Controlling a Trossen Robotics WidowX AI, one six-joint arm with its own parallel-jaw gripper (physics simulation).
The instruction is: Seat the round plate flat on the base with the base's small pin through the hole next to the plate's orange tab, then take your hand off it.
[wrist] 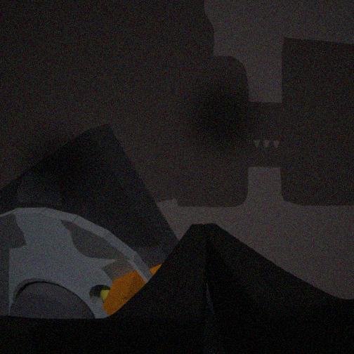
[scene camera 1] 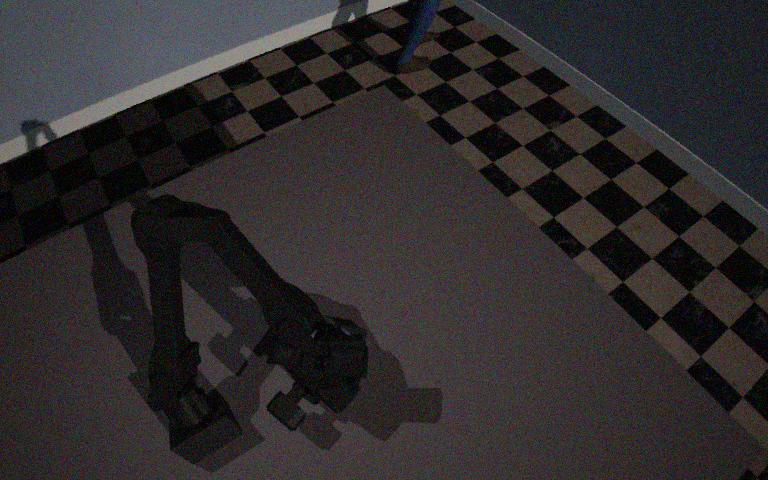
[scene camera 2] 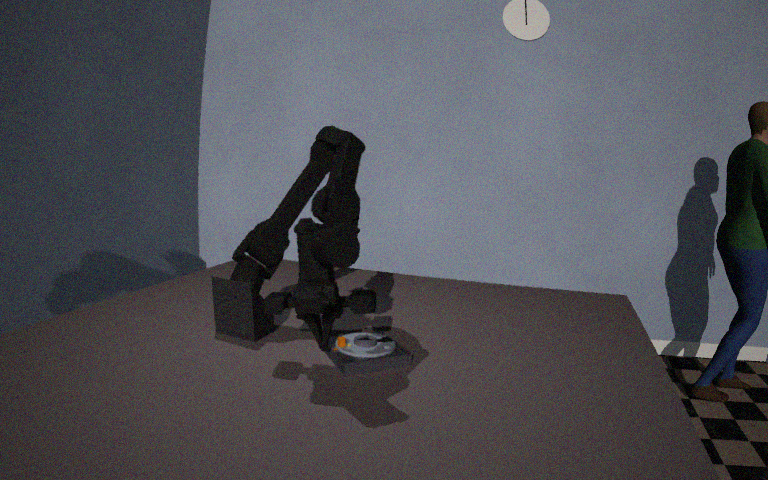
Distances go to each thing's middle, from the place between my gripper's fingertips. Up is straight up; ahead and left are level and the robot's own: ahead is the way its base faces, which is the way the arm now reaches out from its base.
The round grey plate [scene camera 2: 385, 345] lies 5 cm ahead of my hand, 7 cm to the left of it and 1 cm above it. The rest, counted from my hand: dark square base [wrist: 91, 176] 5 cm ahead, 7 cm to the left, 2 cm below.
